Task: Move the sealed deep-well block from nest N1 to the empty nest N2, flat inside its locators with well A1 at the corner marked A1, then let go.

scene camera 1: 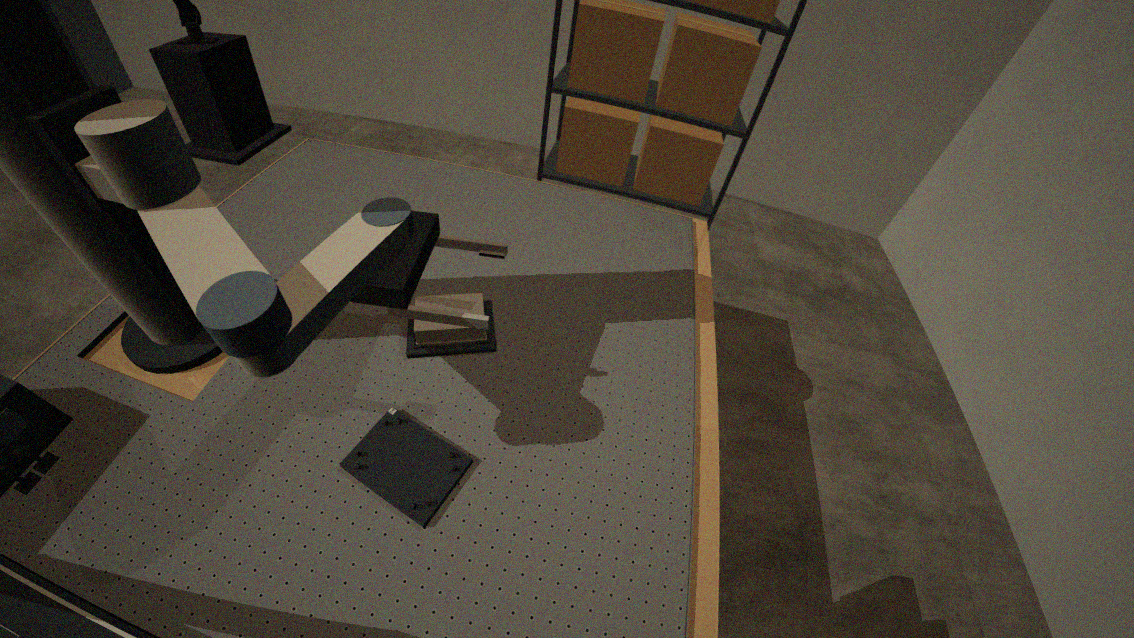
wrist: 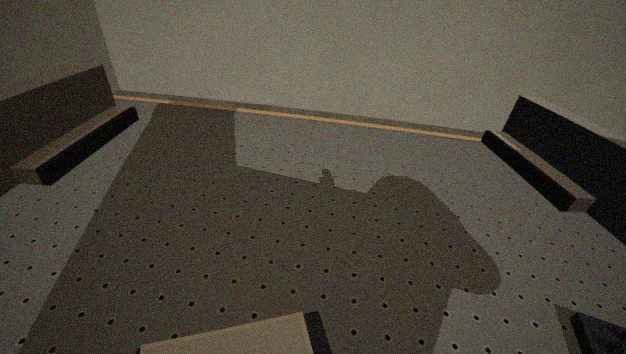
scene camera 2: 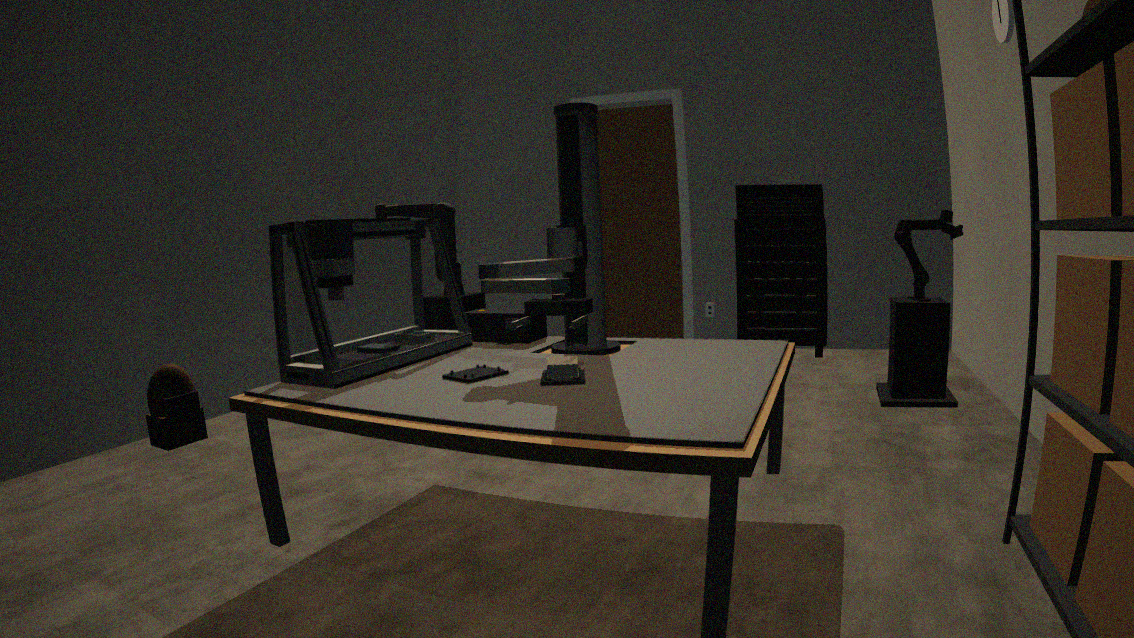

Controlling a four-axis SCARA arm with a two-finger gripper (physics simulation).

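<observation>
The sealed deep-well block is a pale box seated in dark nest N1; the wrist view shows part of its top at the bottom edge. My gripper is wide open and empty. In scene camera 1 one finger crosses in front of the block and the other is beyond it; their exact height above it is unclear. Empty nest N2 is a dark plate with small locators and a pale tag at one corner, turned relative to N1. The tag's lettering is unreadable.
The nests stand on a perforated table top with a wooden edge. A dark gantry frame stands at the table's left in scene camera 2. A shelf rack with cartons stands beyond the table. The arm's shadow falls beside N1.
</observation>
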